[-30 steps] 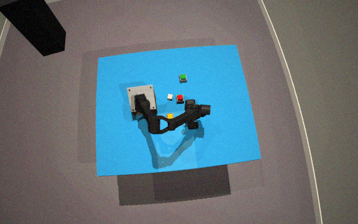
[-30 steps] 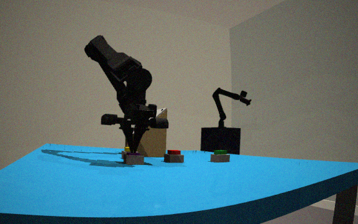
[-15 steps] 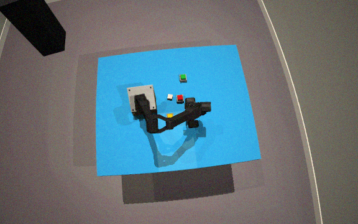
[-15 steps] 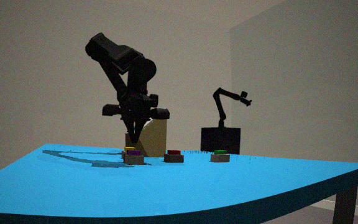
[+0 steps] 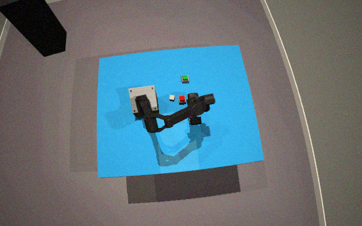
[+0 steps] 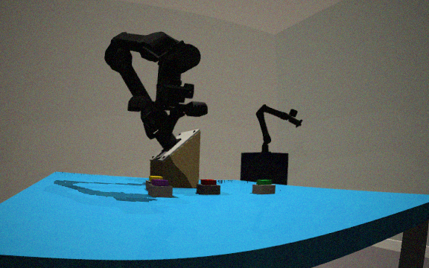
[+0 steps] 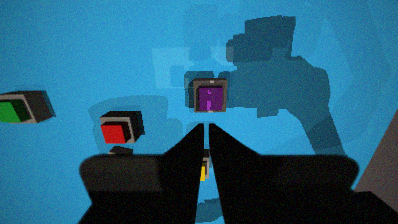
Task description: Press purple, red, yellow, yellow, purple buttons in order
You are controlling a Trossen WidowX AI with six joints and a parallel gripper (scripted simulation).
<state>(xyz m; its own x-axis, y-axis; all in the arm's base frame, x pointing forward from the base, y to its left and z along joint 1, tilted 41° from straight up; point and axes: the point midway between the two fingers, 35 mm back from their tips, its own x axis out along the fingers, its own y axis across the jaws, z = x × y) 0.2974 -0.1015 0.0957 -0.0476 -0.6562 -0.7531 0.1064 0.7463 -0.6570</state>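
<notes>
Now: the red button 140 mm to the left of my gripper tip, 90 mm below it and 40 mm behind it. Round my gripper tip: yellow button: 130 mm behind, 90 mm below, 30 mm to the left; then small white block: 170 mm to the left, 120 mm below, 110 mm behind; then purple button: 90 mm below, 10 mm to the right.
</notes>
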